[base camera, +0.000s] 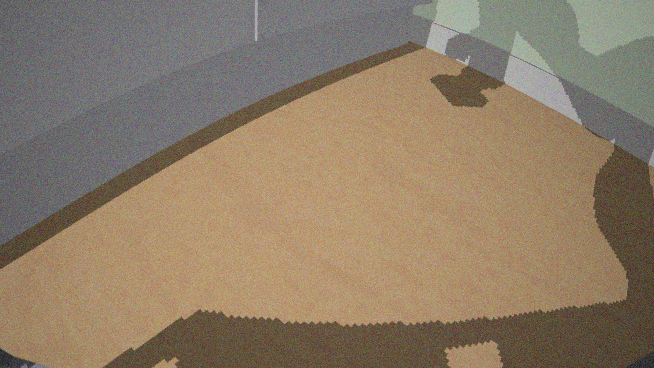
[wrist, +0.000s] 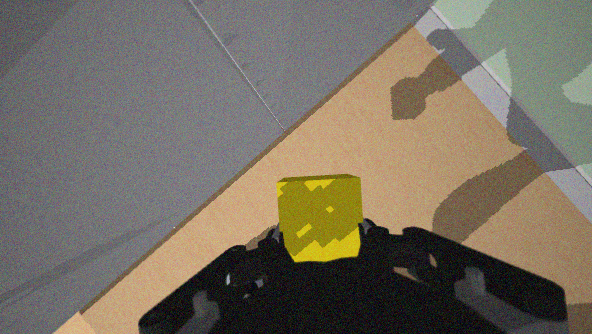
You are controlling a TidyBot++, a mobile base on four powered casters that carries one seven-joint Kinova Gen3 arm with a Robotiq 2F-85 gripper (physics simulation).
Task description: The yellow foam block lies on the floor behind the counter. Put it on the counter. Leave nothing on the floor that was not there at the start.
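Frame: origin at the arm's base, x down, y left, z ahead, level; centimetres.
Seen in the pictures: gripper, fingertip midpoint: [wrist: 319, 228].
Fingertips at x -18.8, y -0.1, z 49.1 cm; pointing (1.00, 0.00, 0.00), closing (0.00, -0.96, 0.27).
Note:
A point is followed by its place in that frame.
The yellow foam block [wrist: 320, 215] @(y 0.2, x -21.5, z 51.0 cm) is held between the two black fingers of my gripper [wrist: 319, 228] @(y -0.1, x -18.8, z 49.1 cm) in the wrist view, low in the middle. The gripper is shut on it, with one finger at its left side and one at its right. The block is up off the floor. A grey panelled surface [wrist: 150, 100] @(y 15.2, x -20.2, z 57.8 cm) [base camera: 125, 115] @(y 28.8, x 30.5, z 51.1 cm) rises along the left in both views; whether it is the counter's side I cannot tell. The gripper and block do not show in the base camera view, and no counter top can be made out.
The light brown floor [base camera: 325, 200] @(y -1.5, x 39.7, z 45.6 cm) [wrist: 350, 135] @(y -13.2, x 39.7, z 67.5 cm) runs along the grey surface. A green wall [base camera: 615, 75] @(y -71.4, x 23.7, z 77.0 cm) [wrist: 555, 115] @(y -69.1, x 26.3, z 79.0 cm) with a pale skirting board [base camera: 542, 87] @(y -58.2, x 35.5, z 86.9 cm) [wrist: 575, 192] @(y -91.5, x 36.2, z 57.6 cm) meets it in a corner at the upper right. Dark shadows lie across the floor.

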